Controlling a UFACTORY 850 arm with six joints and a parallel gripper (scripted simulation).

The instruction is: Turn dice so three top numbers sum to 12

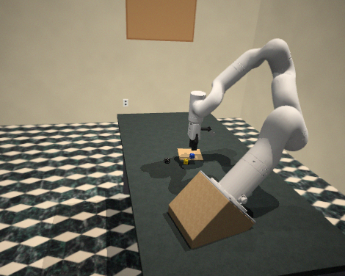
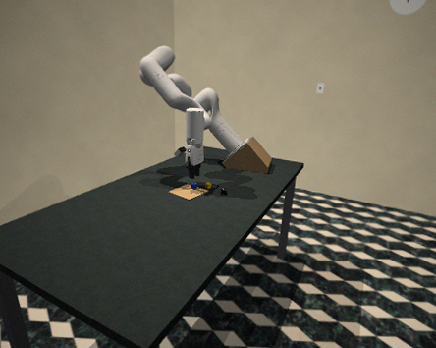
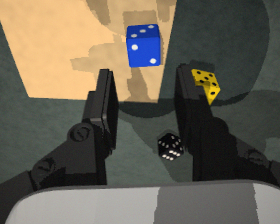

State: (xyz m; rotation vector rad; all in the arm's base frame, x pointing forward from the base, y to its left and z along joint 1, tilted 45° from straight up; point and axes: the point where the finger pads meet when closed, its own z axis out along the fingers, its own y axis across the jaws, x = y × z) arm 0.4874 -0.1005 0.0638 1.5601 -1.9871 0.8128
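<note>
Right now the black die is 160 mm to the left of my hand, 70 mm below it and 10 mm ahead of it. Round my hand: tan mat (80 mm below, 50 mm ahead, 10 mm to the right); then blue die (70 mm below); then yellow die (70 mm below, 60 mm to the left, 40 mm behind).
</note>
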